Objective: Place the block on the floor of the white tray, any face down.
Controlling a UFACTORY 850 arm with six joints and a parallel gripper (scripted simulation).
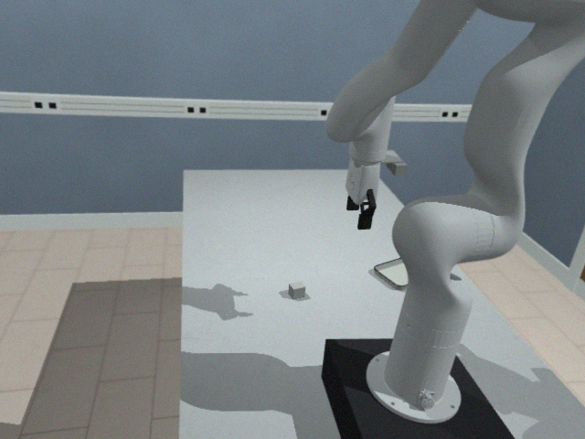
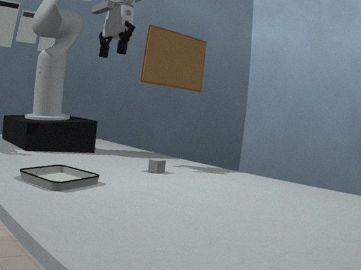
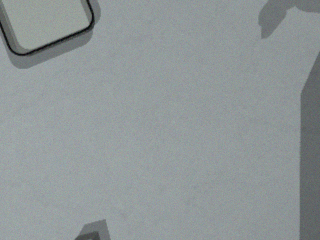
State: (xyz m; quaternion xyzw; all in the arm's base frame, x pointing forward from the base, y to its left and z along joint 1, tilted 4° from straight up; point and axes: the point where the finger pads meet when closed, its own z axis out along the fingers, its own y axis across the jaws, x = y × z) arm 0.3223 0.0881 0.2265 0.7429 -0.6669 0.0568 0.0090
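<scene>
Right now the small block is 31 cm below my hand, 13 cm ahead of it and 12 cm to the left of it. From my hand the other things lie so: white tray 32 cm below, 25 cm ahead, 24 cm to the right.
</scene>
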